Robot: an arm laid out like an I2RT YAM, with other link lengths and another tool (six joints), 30 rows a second.
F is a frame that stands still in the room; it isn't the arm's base.
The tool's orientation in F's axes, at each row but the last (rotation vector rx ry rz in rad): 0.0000 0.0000 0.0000; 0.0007 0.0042 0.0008; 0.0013 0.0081 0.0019; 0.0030 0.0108 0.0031; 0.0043 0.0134 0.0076; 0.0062 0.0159 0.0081; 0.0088 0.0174 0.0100; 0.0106 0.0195 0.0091; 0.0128 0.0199 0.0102; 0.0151 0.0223 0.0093; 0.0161 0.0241 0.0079
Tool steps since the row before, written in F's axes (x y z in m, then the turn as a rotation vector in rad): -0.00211 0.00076 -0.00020 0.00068 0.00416 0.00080; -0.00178 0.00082 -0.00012 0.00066 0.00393 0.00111; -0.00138 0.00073 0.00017 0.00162 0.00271 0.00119; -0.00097 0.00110 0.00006 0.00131 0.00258 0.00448; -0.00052 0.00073 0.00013 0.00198 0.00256 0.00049; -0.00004 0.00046 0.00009 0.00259 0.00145 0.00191; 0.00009 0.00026 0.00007 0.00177 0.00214 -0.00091; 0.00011 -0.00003 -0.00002 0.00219 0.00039 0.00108; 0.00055 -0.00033 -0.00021 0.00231 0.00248 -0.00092; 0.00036 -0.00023 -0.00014 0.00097 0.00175 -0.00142; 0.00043 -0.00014 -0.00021 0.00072 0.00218 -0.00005
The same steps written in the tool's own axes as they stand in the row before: -0.00211 0.00076 -0.00020 0.00068 0.00416 0.00080; -0.00178 0.00082 -0.00013 0.00066 0.00393 0.00111; -0.00138 0.00073 0.00016 0.00162 0.00271 0.00120; -0.00097 0.00110 0.00005 0.00127 0.00259 0.00449; -0.00052 0.00073 0.00012 0.00199 0.00255 0.00051; -0.00004 0.00046 0.00009 0.00257 0.00144 0.00194; 0.00009 0.00026 0.00007 0.00181 0.00211 -0.00090; 0.00011 -0.00003 -0.00002 0.00217 0.00038 0.00112; 0.00055 -0.00034 -0.00019 0.00235 0.00244 -0.00091; 0.00036 -0.00024 -0.00013 0.00102 0.00172 -0.00142; 0.00043 -0.00015 -0.00020 0.00074 0.00217 -0.00007
